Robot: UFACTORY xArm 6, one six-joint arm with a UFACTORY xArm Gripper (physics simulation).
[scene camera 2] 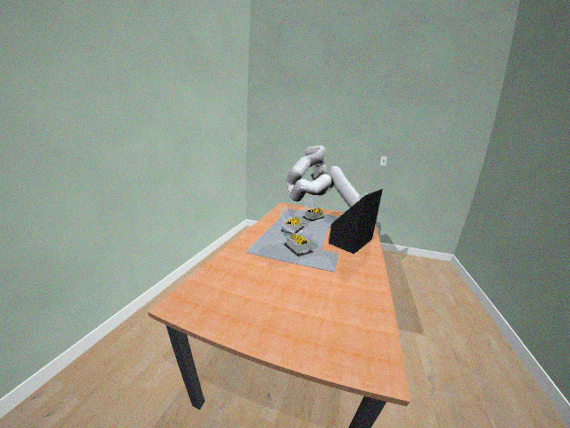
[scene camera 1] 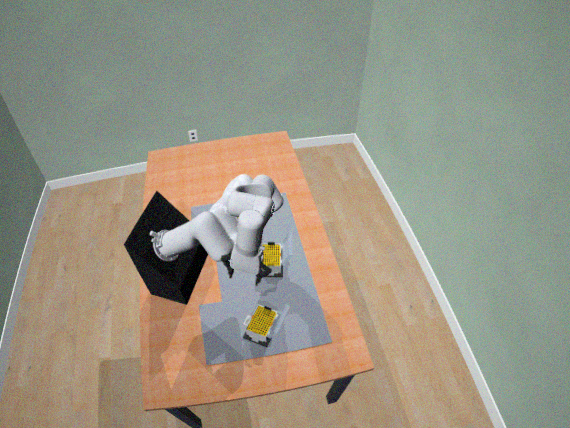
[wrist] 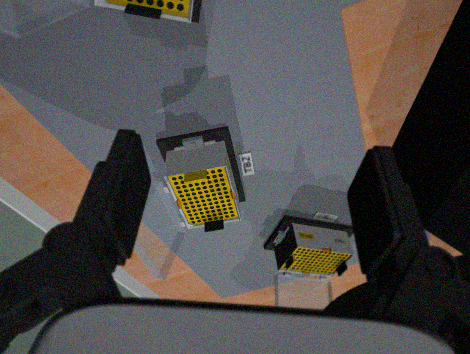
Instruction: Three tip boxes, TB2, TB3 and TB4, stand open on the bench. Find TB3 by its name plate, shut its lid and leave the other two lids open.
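Frame: origin at the arm's base, x back, y right, z up, level; centimetres.
Where they show: gripper, fingertip midpoint: point(scene camera 1: 244, 278) point(wrist: 251, 162); arm's base at its link origin: point(scene camera 2: 358, 206) point(scene camera 1: 166, 245).
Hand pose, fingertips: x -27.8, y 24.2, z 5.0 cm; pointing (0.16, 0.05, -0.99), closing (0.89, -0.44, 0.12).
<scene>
Things, the pixels of their top centre, and the offset from my fingertips. "pt": a spot on its surface instead. Level surfaces: height alone.
- readable name plate at a spot on its surface: point(wrist: 246, 163) pt dx -7.7, dy -25.3, dz -28.5 cm
- third box at its top centre: point(scene camera 1: 261, 318) dx -3.9, dy +6.1, dz -21.2 cm
- grey mat at its surface level: dz -28.6 cm
- wooden table at its surface level: dz -28.9 cm
The middle box, TB2 point(scene camera 1: 272, 255) point(scene camera 2: 293, 225) point(wrist: 205, 197), has a readable name plate point(wrist: 246, 163); its clear lid point(wrist: 162, 252) stands open. Another box point(wrist: 316, 259) point(scene camera 2: 299, 243) at lower right in the wrist view has its clear lid point(wrist: 303, 291) open and a plate point(wrist: 326, 216) too slanted to read; the arm hides it in scene camera 1. The third box point(scene camera 1: 261, 321) point(scene camera 2: 314, 214) point(wrist: 167, 7) is cut off in the wrist view; its clear lid point(scene camera 1: 284, 316) is raised. Which of these two is TB3 I cannot tell. My gripper point(scene camera 1: 244, 279) point(wrist: 251, 162) is open and empty, high above the mat.
The boxes stand on a grey mat point(scene camera 1: 310, 327) point(scene camera 2: 320, 262) point(wrist: 290, 75) on the wooden table point(scene camera 1: 225, 162) point(scene camera 2: 280, 310). The black base block point(scene camera 1: 172, 280) point(scene camera 2: 355, 225) stands beside the mat. The white arm point(scene camera 1: 215, 232) point(scene camera 2: 312, 172) bends over the mat.
</scene>
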